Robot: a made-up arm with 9 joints. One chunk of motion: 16 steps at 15 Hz.
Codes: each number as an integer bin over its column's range. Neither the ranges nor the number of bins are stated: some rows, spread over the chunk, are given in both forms.
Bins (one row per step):
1: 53 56 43 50 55 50
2: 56 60 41 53 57 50
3: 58 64 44 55 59 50
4: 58 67 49 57 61 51
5: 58 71 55 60 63 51
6: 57 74 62 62 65 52
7: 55 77 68 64 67 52
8: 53 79 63 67 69 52
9: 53 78 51 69 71 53
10: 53 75 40 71 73 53
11: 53 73 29 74 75 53
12: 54 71 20 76 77 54
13: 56 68 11 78 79 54
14: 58 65 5 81 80 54
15: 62 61 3 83 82 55
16: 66 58 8 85 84 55
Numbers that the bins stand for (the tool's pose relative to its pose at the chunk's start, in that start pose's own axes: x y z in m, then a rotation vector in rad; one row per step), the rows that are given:
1: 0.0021 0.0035 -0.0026 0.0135 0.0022 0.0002
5: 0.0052 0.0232 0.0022 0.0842 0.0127 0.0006
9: 0.0021 0.0324 0.0006 0.1479 0.0232 0.0014
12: 0.0027 0.0232 -0.0119 0.1974 0.0311 0.0018
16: 0.0100 0.0062 -0.0168 0.2610 0.0403 0.0022
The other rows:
2: 0.0039 0.0088 -0.0034 0.0347 0.0048 0.0002
3: 0.0052 0.0140 -0.0022 0.0489 0.0075 0.0002
4: 0.0052 0.0180 -0.0002 0.0630 0.0101 0.0006
6: 0.0045 0.0272 0.0051 0.0984 0.0154 0.0010
7: 0.0033 0.0311 0.0075 0.1125 0.0180 0.0010
8: 0.0021 0.0337 0.0055 0.1337 0.0206 0.0010
10: 0.0021 0.0285 -0.0038 0.1620 0.0259 0.0014
11: 0.0021 0.0259 -0.0083 0.1832 0.0285 0.0014
13: 0.0039 0.0193 -0.0156 0.2115 0.0337 0.0018
14: 0.0052 0.0154 -0.0180 0.2327 0.0351 0.0018
15: 0.0076 0.0101 -0.0188 0.2469 0.0377 0.0022

